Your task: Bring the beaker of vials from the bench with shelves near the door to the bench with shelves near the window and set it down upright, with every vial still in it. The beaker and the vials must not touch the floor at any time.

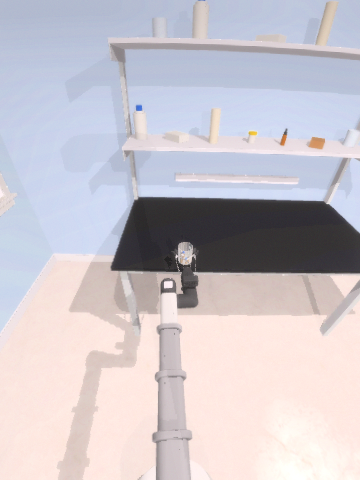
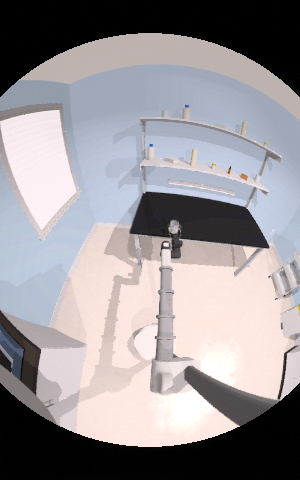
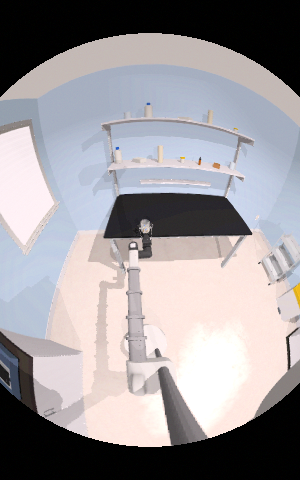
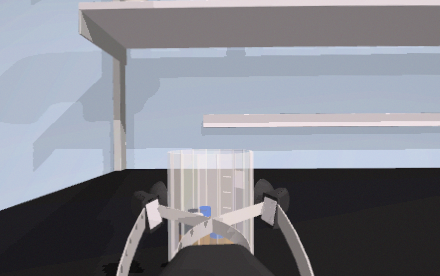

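The clear beaker (image 1: 185, 247) (image 2: 174, 224) (image 3: 145, 224) (image 4: 210, 172) is upright over the front left part of the black bench top (image 1: 260, 225) (image 2: 210, 215) (image 3: 190, 215) (image 4: 360, 215). My gripper (image 1: 185, 256) (image 2: 174, 228) (image 3: 145, 228) (image 4: 212, 195) is shut on the beaker, with a fingertip at each side. Vials with blue caps (image 4: 205, 211) show low inside it; some are hidden by the fingers. The gripper's shadow lies close by on the bench. Whether the beaker's base touches the bench is hidden.
The lower shelf (image 1: 230, 146) (image 4: 280, 27) with bottles and boxes spans the back of the bench. A window (image 2: 35, 165) (image 3: 25, 185) is on the left wall. A white cabinet (image 2: 60, 370) stands at the lower left and a step stool (image 3: 280, 260) at the right.
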